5 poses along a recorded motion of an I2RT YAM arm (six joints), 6.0 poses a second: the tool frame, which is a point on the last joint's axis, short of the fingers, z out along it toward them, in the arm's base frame.
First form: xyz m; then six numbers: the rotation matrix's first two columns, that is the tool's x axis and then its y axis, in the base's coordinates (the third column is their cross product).
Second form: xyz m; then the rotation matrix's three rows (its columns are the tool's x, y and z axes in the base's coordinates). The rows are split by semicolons. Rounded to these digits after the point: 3 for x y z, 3 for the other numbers.
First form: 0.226, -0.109, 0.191, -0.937, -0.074, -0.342, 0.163, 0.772, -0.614
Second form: 0.226, -0.109, 0.191; -0.937, 0.163, 0.309; -0.074, 0.772, -0.631; -0.342, -0.614, -0.711
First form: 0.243, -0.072, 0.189, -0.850, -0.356, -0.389, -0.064, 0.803, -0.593
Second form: 0.243, -0.072, 0.189; -0.850, -0.064, 0.523; -0.356, 0.803, -0.479; -0.389, -0.593, -0.705
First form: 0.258, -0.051, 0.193, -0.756, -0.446, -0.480, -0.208, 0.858, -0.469
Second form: 0.258, -0.051, 0.193; -0.756, -0.208, 0.621; -0.446, 0.858, -0.255; -0.480, -0.469, -0.741
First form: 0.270, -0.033, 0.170, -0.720, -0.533, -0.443, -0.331, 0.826, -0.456
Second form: 0.270, -0.033, 0.170; -0.720, -0.331, 0.609; -0.533, 0.826, -0.182; -0.443, -0.456, -0.771
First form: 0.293, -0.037, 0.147, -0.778, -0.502, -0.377, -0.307, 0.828, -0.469
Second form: 0.293, -0.037, 0.147; -0.778, -0.307, 0.548; -0.502, 0.828, -0.249; -0.377, -0.469, -0.798
